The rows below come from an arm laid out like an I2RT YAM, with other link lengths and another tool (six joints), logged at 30 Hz.
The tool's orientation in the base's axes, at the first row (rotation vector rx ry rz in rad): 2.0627, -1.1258, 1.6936
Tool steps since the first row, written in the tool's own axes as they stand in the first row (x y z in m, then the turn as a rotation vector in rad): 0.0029, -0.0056, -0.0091, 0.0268, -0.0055, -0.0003; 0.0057, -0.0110, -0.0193, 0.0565, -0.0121, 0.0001; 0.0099, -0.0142, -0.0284, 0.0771, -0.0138, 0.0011; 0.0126, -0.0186, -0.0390, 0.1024, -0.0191, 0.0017; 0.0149, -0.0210, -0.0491, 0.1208, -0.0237, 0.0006; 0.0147, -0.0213, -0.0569, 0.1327, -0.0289, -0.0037; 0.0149, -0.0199, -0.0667, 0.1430, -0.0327, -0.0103; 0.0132, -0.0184, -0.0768, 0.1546, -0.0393, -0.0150; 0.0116, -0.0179, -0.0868, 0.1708, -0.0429, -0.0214
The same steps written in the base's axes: -0.0027, 0.0082, 0.0069, 0.0043, -0.0069, 0.0261; -0.0063, 0.0171, 0.0140, 0.0100, -0.0147, 0.0550; -0.0106, 0.0232, 0.0214, 0.0125, -0.0225, 0.0740; -0.0152, 0.0316, 0.0282, 0.0173, -0.0295, 0.0984; -0.0208, 0.0386, 0.0340, 0.0202, -0.0332, 0.1168; -0.0263, 0.0437, 0.0362, 0.0210, -0.0318, 0.1304; -0.0343, 0.0488, 0.0389, 0.0191, -0.0293, 0.1428; -0.0427, 0.0547, 0.0399, 0.0206, -0.0266, 0.1566; -0.0504, 0.0612, 0.0413, 0.0189, -0.0268, 0.1743
